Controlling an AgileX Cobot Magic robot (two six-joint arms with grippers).
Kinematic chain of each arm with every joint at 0, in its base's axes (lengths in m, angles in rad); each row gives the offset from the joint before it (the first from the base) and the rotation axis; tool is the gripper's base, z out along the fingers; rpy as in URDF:
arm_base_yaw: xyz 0 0 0.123 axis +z
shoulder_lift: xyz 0 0 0 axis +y
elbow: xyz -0.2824 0 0.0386 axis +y
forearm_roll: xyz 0.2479 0 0.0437 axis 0.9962 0 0.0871
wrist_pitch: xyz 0 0 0 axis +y
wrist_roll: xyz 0.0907 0 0.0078 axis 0.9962 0 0.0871
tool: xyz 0 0 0 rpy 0 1.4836 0
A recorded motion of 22 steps. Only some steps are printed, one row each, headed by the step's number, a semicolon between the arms.
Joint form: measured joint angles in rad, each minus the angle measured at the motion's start. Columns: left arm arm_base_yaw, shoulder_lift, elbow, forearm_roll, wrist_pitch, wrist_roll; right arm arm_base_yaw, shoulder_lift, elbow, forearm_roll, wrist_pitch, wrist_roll.
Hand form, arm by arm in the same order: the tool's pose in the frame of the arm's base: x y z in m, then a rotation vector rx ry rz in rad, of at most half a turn. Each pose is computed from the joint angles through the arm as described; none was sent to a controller.
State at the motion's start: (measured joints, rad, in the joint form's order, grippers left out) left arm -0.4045 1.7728 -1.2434 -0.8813 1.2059 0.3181; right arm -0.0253 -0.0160 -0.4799 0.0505 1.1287 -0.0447
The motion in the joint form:
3: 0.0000 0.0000 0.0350 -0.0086 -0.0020 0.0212; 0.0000 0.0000 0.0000 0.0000 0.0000 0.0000
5: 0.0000 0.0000 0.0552 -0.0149 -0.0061 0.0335; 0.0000 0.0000 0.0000 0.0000 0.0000 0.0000
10: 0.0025 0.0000 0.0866 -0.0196 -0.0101 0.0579; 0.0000 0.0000 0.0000 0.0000 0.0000 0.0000
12: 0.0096 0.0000 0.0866 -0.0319 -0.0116 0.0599; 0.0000 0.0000 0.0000 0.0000 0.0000 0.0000
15: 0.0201 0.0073 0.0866 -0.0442 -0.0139 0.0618; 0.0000 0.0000 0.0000 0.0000 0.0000 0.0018
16: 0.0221 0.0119 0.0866 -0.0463 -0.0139 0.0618; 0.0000 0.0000 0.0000 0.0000 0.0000 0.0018
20: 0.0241 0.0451 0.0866 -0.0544 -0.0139 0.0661; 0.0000 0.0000 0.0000 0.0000 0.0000 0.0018
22: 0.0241 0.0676 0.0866 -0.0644 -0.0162 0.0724; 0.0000 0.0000 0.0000 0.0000 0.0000 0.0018
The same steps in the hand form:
3: 0.2789 -0.1912 0.2337 -0.4934 -2.7314 1.1812; -0.0079 0.0044 0.2662 -0.0248 2.1152 0.0195
5: 0.2763 -0.1904 0.2293 -0.4901 -2.7221 1.1796; -0.0079 0.0044 0.2662 -0.0248 2.1152 0.0195
10: 0.2724 -0.1880 0.2222 -0.4938 -2.7090 1.1727; -0.0079 0.0044 0.2662 -0.0248 2.1152 0.0195
12: 0.2739 -0.1868 0.2228 -0.4771 -2.7102 1.1901; -0.0079 0.0044 0.2662 -0.0248 2.1152 0.0195
15: 0.2769 -0.1850 0.2211 -0.4502 -2.7097 1.2037; -0.0079 0.0044 0.2662 -0.0229 2.1152 0.0205
16: 0.2777 -0.1847 0.2197 -0.4426 -2.7073 1.2039; -0.0079 0.0044 0.2662 -0.0229 2.1152 0.0205
20: 0.2810 -0.1858 0.2093 -0.4158 -2.6860 1.1948; -0.0079 0.0044 0.2662 -0.0229 2.1152 0.0205
22: 0.2831 -0.1871 0.2023 -0.3995 -2.6721 1.1945; -0.0079 0.0044 0.2662 -0.0229 2.1152 0.0205

